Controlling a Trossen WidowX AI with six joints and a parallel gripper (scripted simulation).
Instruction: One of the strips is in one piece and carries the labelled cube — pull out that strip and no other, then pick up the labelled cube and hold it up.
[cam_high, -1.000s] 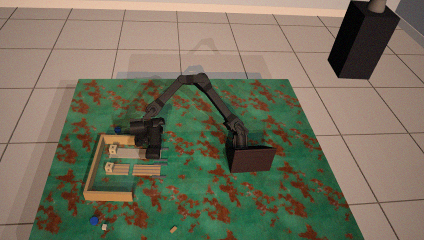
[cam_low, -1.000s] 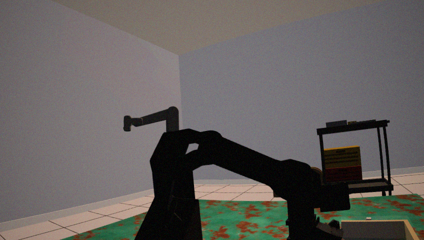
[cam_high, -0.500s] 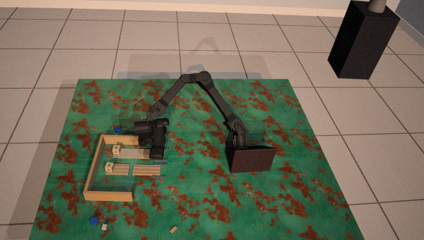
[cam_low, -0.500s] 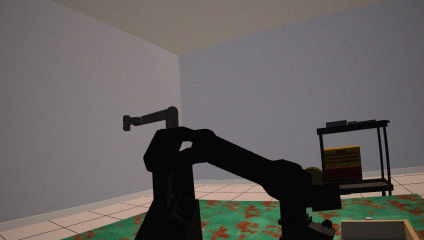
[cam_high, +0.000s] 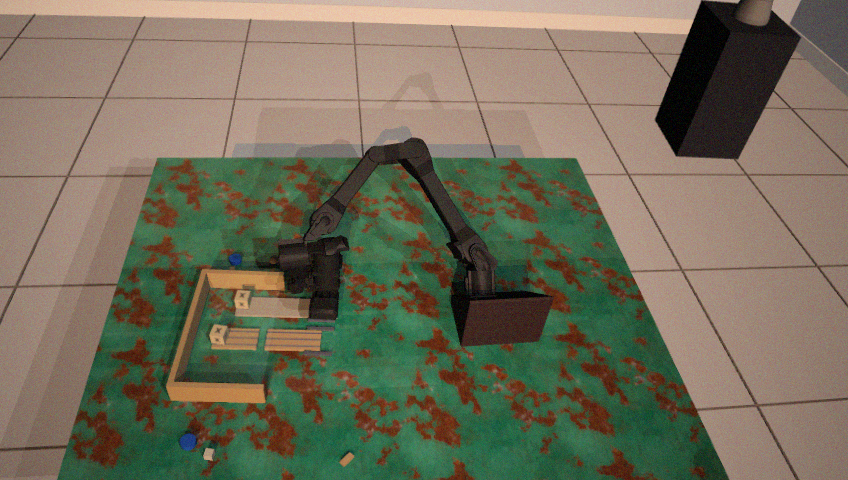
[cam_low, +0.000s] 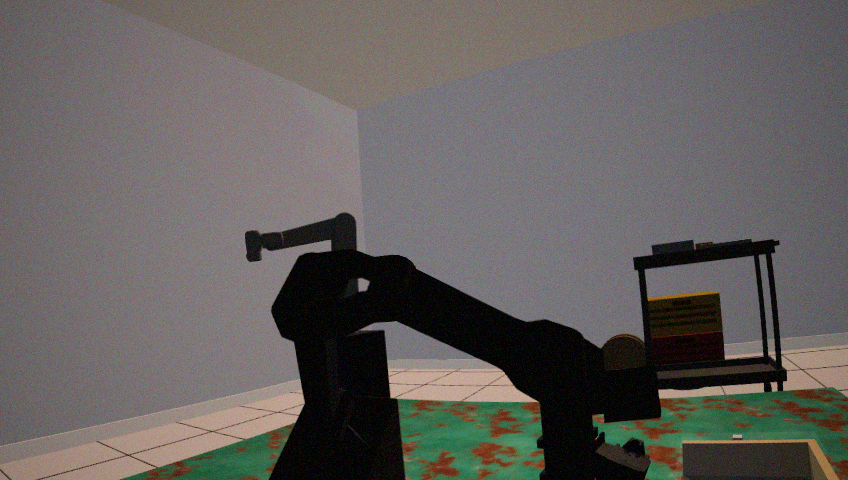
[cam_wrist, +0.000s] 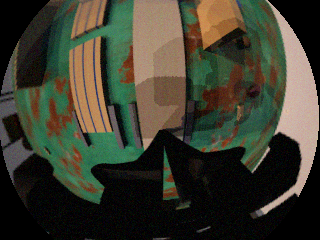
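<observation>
Right now the slatted wooden strip is 7 cm ahead of my gripper tip and 9 cm to the left of it. From my gripper tip the other things lie so: pink block (6 cm ahead, 19 cm to the right).
</observation>
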